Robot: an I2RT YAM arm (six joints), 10 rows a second.
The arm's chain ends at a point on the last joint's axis. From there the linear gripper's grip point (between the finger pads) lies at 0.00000 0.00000 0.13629 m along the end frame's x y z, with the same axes.
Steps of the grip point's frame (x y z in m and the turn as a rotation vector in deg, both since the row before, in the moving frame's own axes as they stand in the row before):
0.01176, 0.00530, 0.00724, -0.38, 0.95, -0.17
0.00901, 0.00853, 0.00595, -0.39, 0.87, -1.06
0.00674, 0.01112, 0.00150, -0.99, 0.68, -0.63
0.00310, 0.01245, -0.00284, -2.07, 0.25, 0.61
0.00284, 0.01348, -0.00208, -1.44, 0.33, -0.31
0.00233, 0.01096, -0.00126, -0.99, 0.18, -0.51
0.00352, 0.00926, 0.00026, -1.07, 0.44, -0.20
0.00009, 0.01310, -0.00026, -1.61, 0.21, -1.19
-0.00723, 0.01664, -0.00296, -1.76, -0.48, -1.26
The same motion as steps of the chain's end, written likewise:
0.00950, 0.00440, 0.00726, -0.38, 0.95, -0.17
0.00693, 0.00762, 0.00597, -0.39, 0.87, -1.06
0.00511, 0.00877, 0.00153, -0.99, 0.68, -0.63
0.00253, 0.00752, -0.00275, -2.07, 0.25, 0.61
0.00205, 0.01006, -0.00203, -1.44, 0.33, -0.31
0.00189, 0.00861, -0.00124, -0.99, 0.18, -0.51
0.00247, 0.00672, 0.00029, -1.07, 0.44, -0.20
-0.00045, 0.00928, -0.00021, -1.61, 0.21, -1.19
-0.00613, 0.01244, -0.00289, -1.76, -0.48, -1.26

